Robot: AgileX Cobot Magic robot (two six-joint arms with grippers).
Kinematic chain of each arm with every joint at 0, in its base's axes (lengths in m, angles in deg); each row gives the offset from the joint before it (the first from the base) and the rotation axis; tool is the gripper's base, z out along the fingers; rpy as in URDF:
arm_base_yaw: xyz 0 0 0.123 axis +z
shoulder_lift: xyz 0 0 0 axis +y
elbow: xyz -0.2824 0 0.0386 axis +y
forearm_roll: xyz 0.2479 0 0.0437 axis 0.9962 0 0.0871
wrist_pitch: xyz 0 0 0 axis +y
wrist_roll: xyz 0.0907 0 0.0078 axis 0.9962 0 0.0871
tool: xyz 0 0 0 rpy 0 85 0
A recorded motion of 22 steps. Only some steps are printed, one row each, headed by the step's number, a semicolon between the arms.
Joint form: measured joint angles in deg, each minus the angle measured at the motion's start. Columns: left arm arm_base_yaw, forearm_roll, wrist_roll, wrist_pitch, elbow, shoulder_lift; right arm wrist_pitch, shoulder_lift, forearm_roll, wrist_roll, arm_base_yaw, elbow.
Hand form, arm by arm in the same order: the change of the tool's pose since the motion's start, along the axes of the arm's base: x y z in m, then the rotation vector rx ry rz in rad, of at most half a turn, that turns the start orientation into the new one. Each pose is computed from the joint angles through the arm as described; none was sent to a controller.
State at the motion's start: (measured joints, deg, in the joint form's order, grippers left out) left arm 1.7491 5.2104 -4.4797 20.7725 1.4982 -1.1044; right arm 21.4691 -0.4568 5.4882 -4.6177 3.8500 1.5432
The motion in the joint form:
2: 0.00 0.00 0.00 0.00 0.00 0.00; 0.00 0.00 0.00 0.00 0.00 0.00
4: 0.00 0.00 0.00 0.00 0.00 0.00; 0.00 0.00 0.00 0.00 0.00 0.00
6: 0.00 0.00 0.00 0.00 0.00 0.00; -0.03 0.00 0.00 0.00 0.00 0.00
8: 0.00 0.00 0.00 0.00 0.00 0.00; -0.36 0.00 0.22 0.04 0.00 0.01
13: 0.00 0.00 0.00 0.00 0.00 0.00; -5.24 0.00 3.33 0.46 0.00 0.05
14: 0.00 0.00 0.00 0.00 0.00 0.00; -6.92 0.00 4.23 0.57 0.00 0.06
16: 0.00 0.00 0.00 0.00 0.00 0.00; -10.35 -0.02 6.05 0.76 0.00 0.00
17: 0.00 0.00 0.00 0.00 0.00 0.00; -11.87 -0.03 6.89 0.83 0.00 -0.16
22: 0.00 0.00 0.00 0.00 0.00 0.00; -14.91 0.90 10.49 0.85 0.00 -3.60
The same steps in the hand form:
2: 0.0000 0.0000 0.0000 0.0000 0.0000 0.0000; 0.0000 0.0000 0.0000 0.0000 0.0000 0.0000
4: 0.0000 0.0000 0.0000 0.0000 0.0000 0.0000; 0.0000 0.0000 0.0000 0.0000 0.0000 0.0000
6: 0.0000 0.0000 0.0000 0.0000 0.0000 0.0000; 0.0000 0.0000 0.0000 0.0000 -0.0005 0.0000
8: 0.0000 0.0000 0.0000 0.0000 0.0000 0.0000; 0.0002 0.0001 0.0005 0.0049 -0.0057 -0.0006
13: 0.0000 0.0000 0.0000 0.0000 0.0000 0.0000; 0.0021 0.0009 0.0079 0.0723 -0.0849 -0.0095
14: 0.0000 0.0000 0.0000 0.0000 0.0000 0.0000; 0.0027 0.0009 0.0105 0.0921 -0.1124 -0.0134
16: 0.0000 0.0000 0.0000 0.0000 0.0000 0.0000; 0.0035 0.0006 0.0163 0.1316 -0.1701 -0.0223
17: 0.0000 0.0000 0.0000 0.0000 0.0000 0.0000; 0.0037 0.0003 0.0196 0.1496 -0.1979 -0.0266
22: 0.0000 0.0000 0.0000 0.0000 0.0000 0.0000; 0.0028 -0.0001 0.0439 0.2205 -0.2882 -0.0339

